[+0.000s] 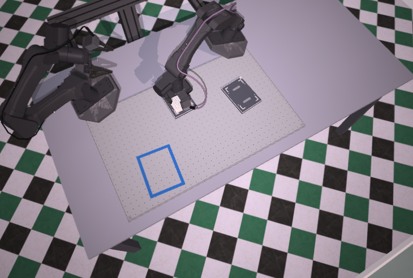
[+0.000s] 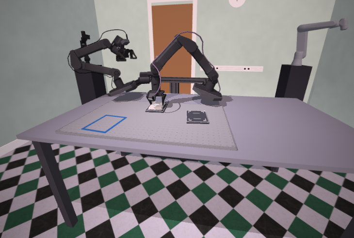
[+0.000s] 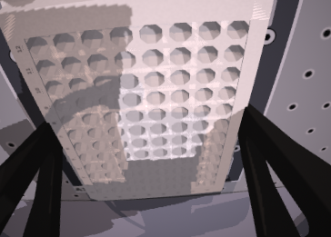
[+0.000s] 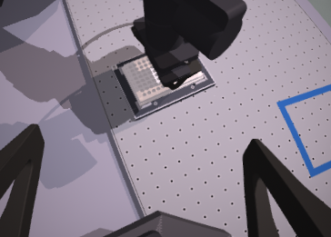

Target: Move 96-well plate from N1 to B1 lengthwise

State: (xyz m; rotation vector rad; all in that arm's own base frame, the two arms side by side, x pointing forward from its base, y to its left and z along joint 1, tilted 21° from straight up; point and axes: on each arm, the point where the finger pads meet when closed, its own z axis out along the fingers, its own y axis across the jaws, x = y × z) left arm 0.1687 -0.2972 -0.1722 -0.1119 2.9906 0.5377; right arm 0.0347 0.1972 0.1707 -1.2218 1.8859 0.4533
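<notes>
My left gripper is now 1 cm past the white 96-well plate and 1 cm above it.
Right now the white 96-well plate is 31 cm below my right hand, 21 cm to the left of it and 10 cm ahead of it.
</notes>
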